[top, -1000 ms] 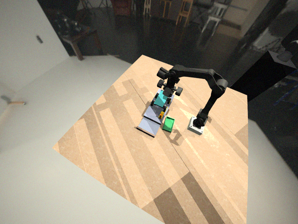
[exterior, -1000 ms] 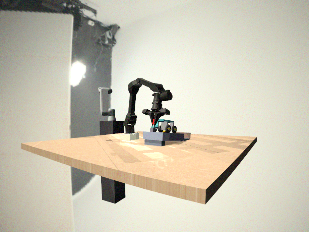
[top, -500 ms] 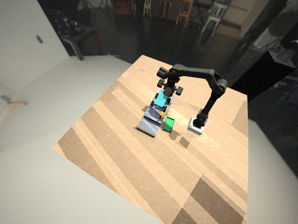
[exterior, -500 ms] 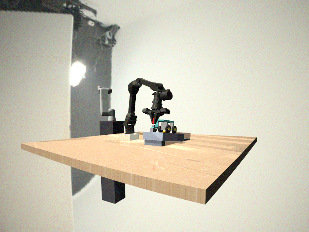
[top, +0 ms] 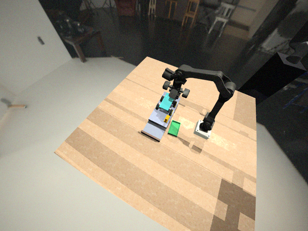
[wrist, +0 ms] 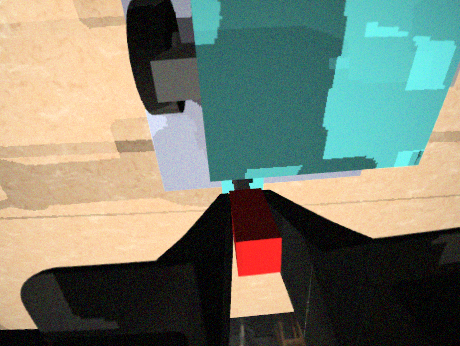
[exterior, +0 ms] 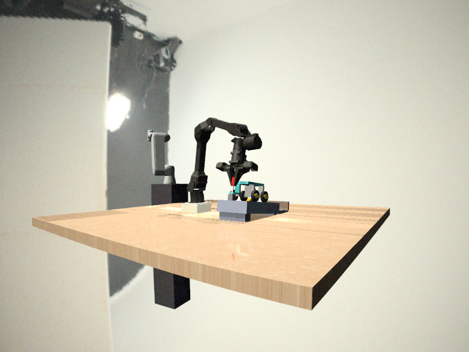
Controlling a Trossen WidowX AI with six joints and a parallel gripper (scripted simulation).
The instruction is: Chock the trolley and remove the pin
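Right now the green tray is 80 mm behind my gripper tip, 210 mm to the left of it and 150 mm below it. The rest, counted from my gripper tip: yellow chock 190 mm to the left, 60 mm below; then trolley 30 mm ahead, 90 mm to the left, 30 mm below; then red-headed stop pin right at my gripper tip.
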